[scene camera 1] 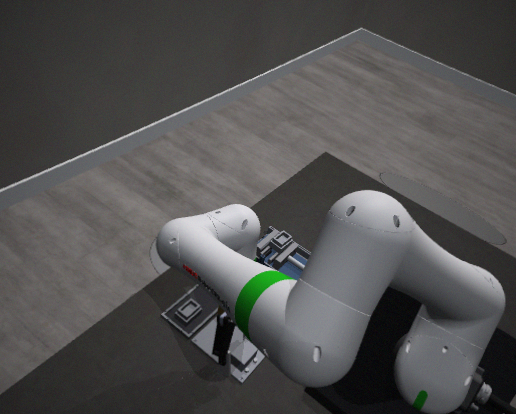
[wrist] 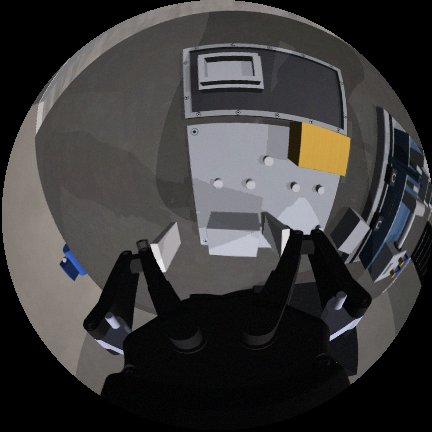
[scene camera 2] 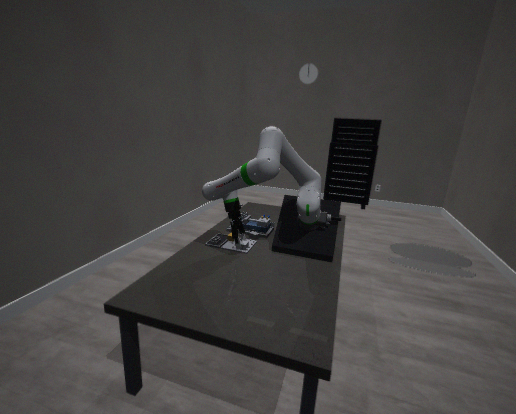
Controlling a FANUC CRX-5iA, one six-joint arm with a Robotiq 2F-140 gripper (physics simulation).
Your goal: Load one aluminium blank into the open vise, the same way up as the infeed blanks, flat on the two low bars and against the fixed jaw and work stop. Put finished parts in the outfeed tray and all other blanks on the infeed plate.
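Where they show: gripper, between the fingertips: (scene camera 1: 237,359) (wrist: 219,227) (scene camera 2: 241,246); arm's base, origin of its link: (scene camera 2: 309,219).
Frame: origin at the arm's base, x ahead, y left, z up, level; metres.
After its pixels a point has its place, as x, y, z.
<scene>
A grey block-shaped aluminium blank (scene camera 1: 245,354) {0.358, 0.182, -0.145} (wrist: 233,242) {0.366, 0.175, -0.144} sits on the infeed plate (scene camera 1: 205,341) {0.466, 0.201, -0.180} (wrist: 225,145) {0.469, 0.182, -0.180} at its lower left corner in the wrist view. My gripper (scene camera 2: 239,242) {0.370, 0.194, -0.166} (wrist: 219,227) {0.370, 0.194, -0.166} is open around the blank, one pad on each side. The right pad is close beside it, the left pad stands a gap away. A grey part with a square pocket (scene camera 1: 188,310) {0.554, 0.170, -0.161} (wrist: 230,70) {0.552, 0.170, -0.161} lies in the outfeed tray (scene camera 1: 188,334) {0.511, 0.217, -0.176} (wrist: 187,100) {0.526, 0.217, -0.176}. The blue and grey vise (scene camera 1: 292,270) {0.411, -0.126, -0.128} (wrist: 395,220) {0.407, -0.100, -0.128} is partly hidden by the arm; a pocketed grey piece (scene camera 1: 282,240) {0.486, -0.168, -0.087} shows on it.
A yellow block (wrist: 324,150) {0.476, 0.086, -0.144} stands at the infeed plate's upper right in the wrist view, with several short white pins around the plate. Another grey block (wrist: 350,230) {0.372, -0.001, -0.155} shows beyond the right finger, towards the vise. The arm's black base plate (scene camera 2: 302,245) {0.016, 0.118, -0.126} lies on the table (scene camera 2: 200,295) {0.384, 0.698, -0.188}.
</scene>
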